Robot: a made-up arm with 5 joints.
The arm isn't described. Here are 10 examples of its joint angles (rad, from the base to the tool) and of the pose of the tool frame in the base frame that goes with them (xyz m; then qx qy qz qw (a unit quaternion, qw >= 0)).
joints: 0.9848 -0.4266 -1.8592 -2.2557 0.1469
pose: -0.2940 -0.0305 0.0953 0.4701 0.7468 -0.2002 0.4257
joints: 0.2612 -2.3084 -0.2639 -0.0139 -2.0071
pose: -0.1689 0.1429 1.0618 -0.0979 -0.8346 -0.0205 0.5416
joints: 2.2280 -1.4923 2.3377 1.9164 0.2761
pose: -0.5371 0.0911 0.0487 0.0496 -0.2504 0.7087 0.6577
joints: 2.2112 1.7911 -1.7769 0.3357 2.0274
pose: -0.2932 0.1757 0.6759 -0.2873 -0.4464 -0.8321 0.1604
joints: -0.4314 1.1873 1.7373 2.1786 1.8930
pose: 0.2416 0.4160 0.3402 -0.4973 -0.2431 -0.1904 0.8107
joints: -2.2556 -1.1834 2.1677 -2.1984 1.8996
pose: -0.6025 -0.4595 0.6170 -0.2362 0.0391 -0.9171 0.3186
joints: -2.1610 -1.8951 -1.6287 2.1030 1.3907
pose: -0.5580 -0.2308 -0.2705 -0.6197 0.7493 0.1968 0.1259
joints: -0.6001 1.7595 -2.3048 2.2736 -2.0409
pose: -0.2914 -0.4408 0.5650 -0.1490 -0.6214 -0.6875 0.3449
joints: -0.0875 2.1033 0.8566 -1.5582 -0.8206
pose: -0.1351 0.2942 0.2699 0.3779 -0.6469 0.5755 0.3278
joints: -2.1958 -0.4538 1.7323 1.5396 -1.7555
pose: -0.7908 -0.3048 0.6629 0.2480 -0.9284 -0.2594 0.0963
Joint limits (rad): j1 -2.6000..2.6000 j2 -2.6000..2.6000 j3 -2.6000..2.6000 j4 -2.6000..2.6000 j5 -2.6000..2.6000
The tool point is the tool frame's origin. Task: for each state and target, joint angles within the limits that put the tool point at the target. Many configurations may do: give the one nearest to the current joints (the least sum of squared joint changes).
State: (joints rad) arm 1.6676 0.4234 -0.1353 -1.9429 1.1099
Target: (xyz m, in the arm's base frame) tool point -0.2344 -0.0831 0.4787
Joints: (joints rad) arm 1.7902 0.4961 -0.3938 -1.8073 0.7423
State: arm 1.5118 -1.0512 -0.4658 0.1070 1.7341
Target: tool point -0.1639 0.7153 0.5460
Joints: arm 1.3151 -1.6384 -0.3733 0.1161 2.5580
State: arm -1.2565 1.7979 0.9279 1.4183 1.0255
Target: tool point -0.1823 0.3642 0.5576
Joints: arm -1.2085 1.4359 0.6616 1.0256 1.6326
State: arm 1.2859 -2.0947 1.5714 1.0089 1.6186
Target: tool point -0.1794 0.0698 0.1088
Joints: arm 1.0562 -2.0259 1.9293 0.1453 0.9131
